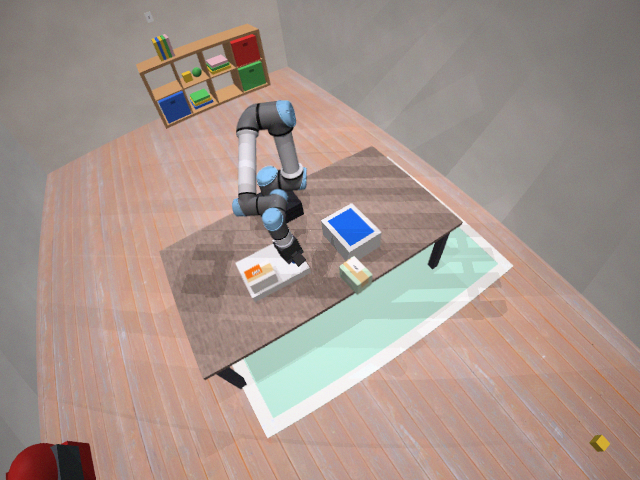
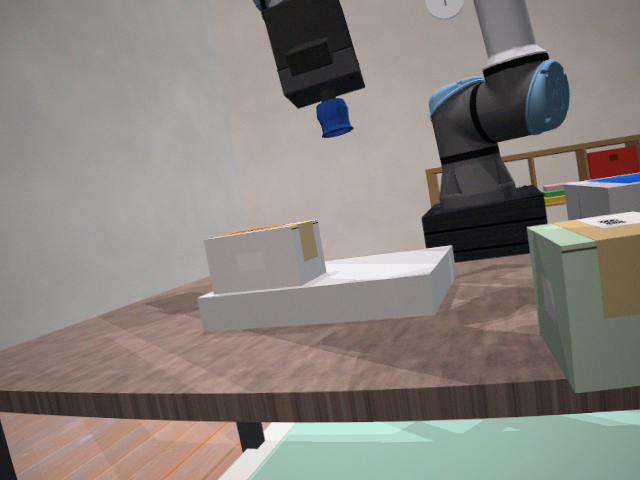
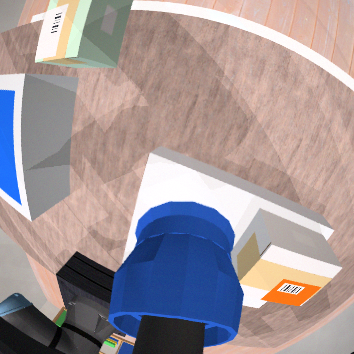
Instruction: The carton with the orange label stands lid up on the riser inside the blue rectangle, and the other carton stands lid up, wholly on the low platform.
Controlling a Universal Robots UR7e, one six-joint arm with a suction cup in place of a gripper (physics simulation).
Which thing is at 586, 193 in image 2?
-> A riser with blue rectangle.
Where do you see a pale green carton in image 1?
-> At 353, 272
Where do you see a pale green carton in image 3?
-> At 76, 41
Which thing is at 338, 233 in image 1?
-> A riser with blue rectangle.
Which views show the low white platform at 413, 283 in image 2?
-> Image 1, image 2 and image 3: all of them.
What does my suction cup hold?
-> Nothing.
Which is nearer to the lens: the low white platform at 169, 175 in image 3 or the riser with blue rectangle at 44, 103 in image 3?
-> The low white platform.
